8 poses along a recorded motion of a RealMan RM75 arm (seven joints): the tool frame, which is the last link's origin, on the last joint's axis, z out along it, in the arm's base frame.
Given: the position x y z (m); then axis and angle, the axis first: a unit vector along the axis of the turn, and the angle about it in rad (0 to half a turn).
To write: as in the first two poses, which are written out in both.
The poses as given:
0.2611, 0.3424, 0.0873, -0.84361, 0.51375, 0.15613, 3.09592
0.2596, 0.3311, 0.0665, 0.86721, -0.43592, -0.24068, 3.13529
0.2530, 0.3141, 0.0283, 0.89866, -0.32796, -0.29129, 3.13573
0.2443, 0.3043, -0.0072, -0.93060, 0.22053, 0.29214, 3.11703
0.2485, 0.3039, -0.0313, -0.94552, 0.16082, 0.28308, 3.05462
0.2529, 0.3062, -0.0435, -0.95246, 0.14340, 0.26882, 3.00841
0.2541, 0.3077, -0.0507, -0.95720, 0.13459, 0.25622, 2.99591
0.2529, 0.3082, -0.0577, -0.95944, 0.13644, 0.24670, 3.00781
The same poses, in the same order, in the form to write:
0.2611, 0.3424, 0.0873, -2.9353, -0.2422, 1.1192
0.2596, 0.3311, 0.0665, -2.9144, -0.4336, 0.9818
0.2530, 0.3141, 0.0283, -2.9214, -0.5533, 0.7626
0.2443, 0.3043, -0.0072, -2.9606, -0.5683, 0.5184
0.2485, 0.3039, -0.0313, -2.9376, -0.5472, 0.3944
0.2529, 0.3062, -0.0435, -2.9062, -0.5130, 0.3609
0.2541, 0.3077, -0.0507, -2.9045, -0.4874, 0.3386
0.2529, 0.3082, -0.0577, -2.9211, -0.4702, 0.3355

